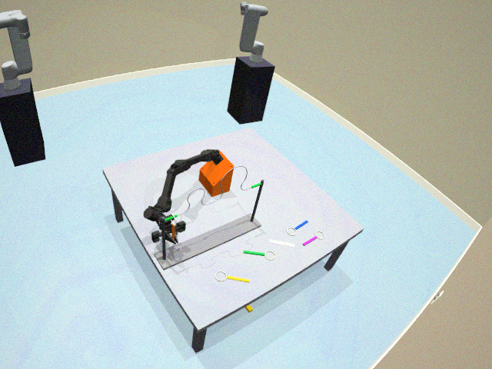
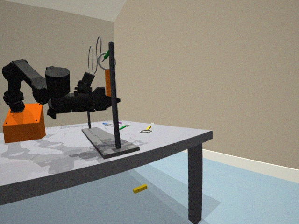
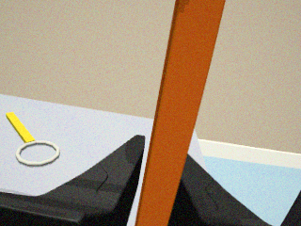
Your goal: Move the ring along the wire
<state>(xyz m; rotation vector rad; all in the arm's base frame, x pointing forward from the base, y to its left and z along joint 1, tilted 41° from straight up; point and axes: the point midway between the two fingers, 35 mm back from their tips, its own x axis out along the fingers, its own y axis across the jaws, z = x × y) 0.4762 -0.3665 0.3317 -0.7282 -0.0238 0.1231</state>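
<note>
Now: gripper tip 23 cm to the right of the wire rig, 9 cm below it and 6 cm past it. The rest, counted from my gripper tip: yellow block 65 cm below, 41 cm to the left, 20 cm ahead; then white bar 61 cm to the left, 16 cm below, 12 cm ahead.
</note>
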